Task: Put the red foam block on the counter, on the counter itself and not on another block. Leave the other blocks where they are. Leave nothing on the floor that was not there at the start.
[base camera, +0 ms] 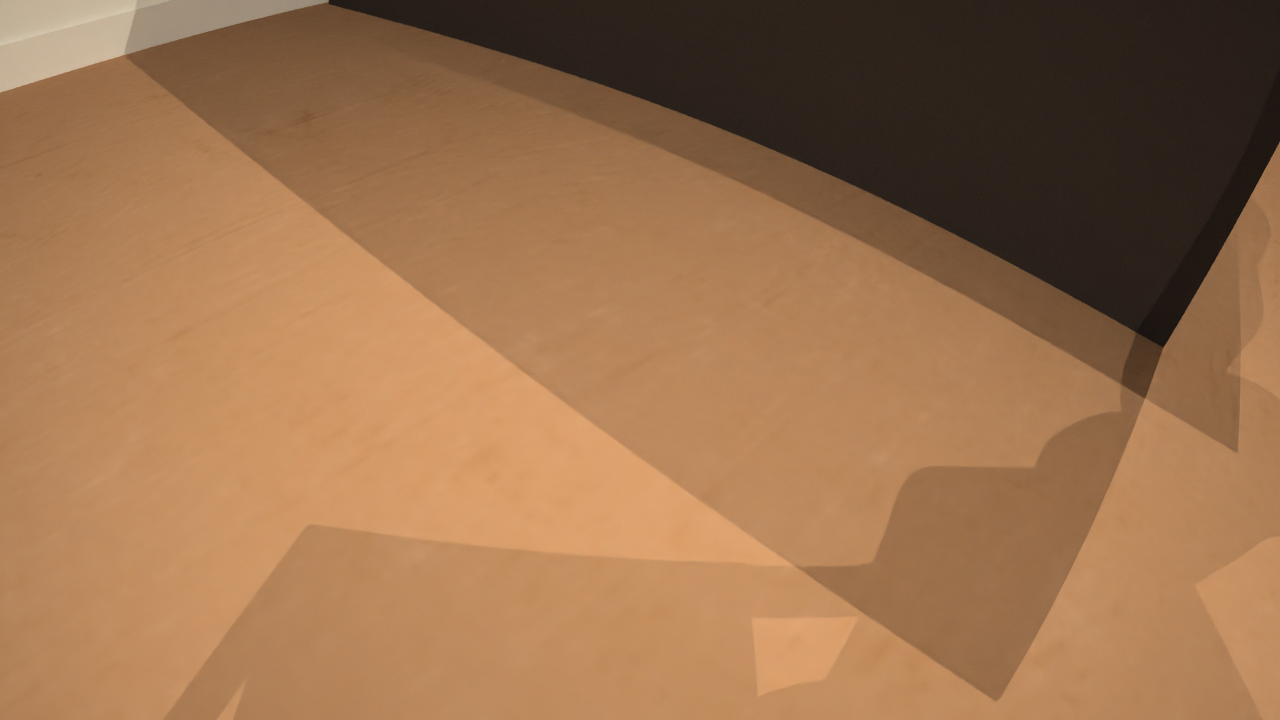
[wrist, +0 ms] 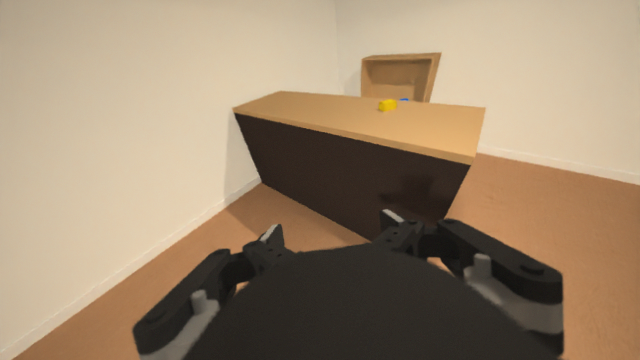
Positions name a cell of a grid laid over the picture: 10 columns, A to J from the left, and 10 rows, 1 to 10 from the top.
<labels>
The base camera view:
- dark cabinet: I3
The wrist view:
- my gripper: F7
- dark cabinet: F5
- tan wooden shelf unit: G3
</labels>
